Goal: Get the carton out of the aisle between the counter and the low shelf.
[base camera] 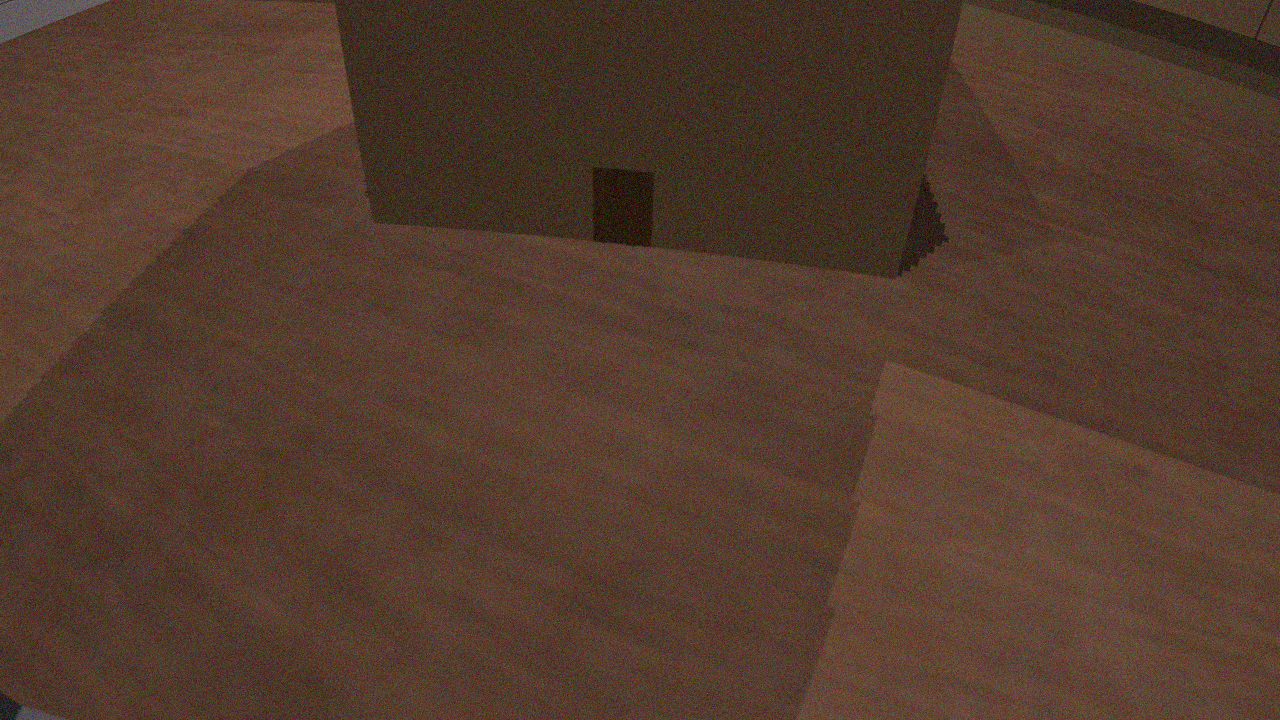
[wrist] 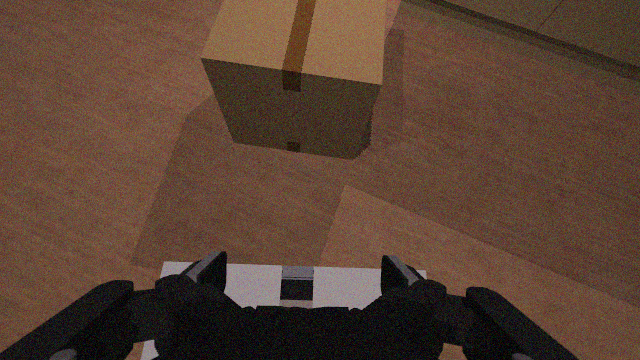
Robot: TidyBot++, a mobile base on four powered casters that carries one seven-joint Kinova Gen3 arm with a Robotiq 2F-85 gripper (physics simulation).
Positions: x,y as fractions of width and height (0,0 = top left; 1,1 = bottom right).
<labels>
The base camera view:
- tan cardboard carton: 0.63,0.19
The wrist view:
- my gripper: 0.48,0.75
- counter: 0.93,0.13
</labels>
